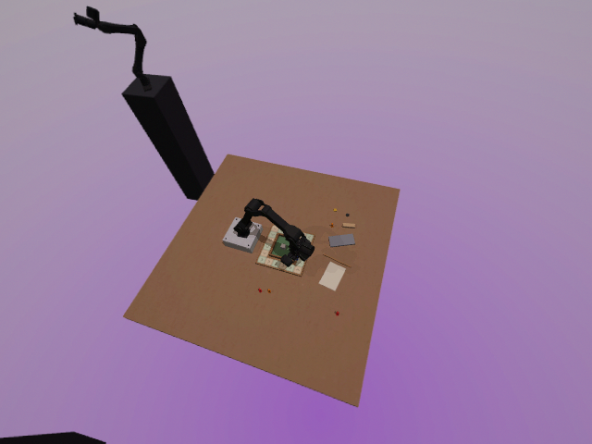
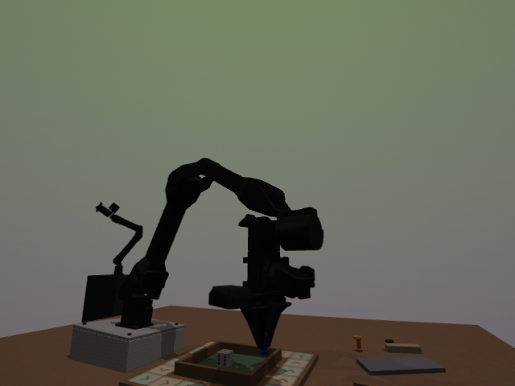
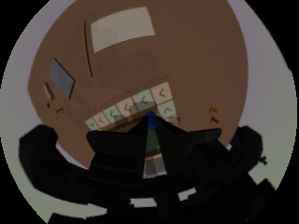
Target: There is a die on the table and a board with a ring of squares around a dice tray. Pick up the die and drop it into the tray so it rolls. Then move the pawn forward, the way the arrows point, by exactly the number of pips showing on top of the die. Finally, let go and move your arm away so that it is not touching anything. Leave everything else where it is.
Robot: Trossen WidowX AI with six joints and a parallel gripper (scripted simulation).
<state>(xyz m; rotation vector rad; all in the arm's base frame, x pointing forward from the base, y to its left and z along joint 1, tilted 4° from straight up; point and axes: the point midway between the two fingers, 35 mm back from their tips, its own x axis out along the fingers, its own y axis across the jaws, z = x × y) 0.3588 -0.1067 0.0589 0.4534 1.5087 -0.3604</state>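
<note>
The white die lies 11 cm behind my gripper tip, 8 cm to the left of it and 5 cm below it. Also, from my gripper tip: cream card (21 cm ahead, 8 cm below, 3 cm to the right); blue pawn (1 cm above); green dice tray (9 cm behind, 8 cm to the left, 7 cm below).
</note>
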